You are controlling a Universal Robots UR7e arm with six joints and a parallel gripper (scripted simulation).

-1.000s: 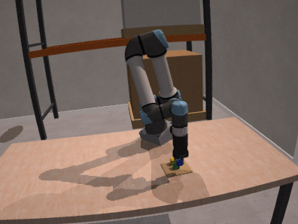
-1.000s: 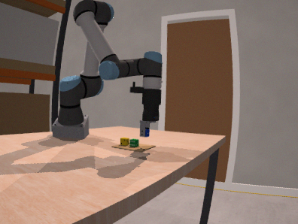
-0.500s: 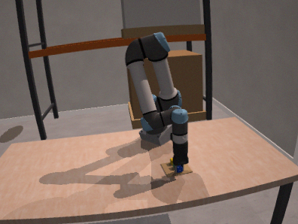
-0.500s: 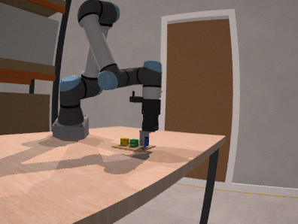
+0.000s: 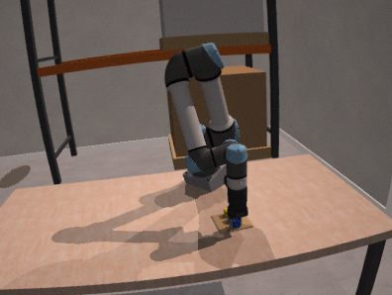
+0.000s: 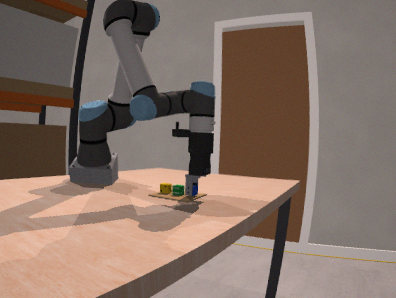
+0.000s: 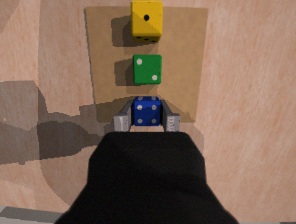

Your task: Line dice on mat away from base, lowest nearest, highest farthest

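Now: hand right at the blue die. Round my hand: tan mat (5 cm behind, 3 cm below); then green die (5 cm behind, 1 cm below); then yellow die (9 cm behind, 1 cm below).
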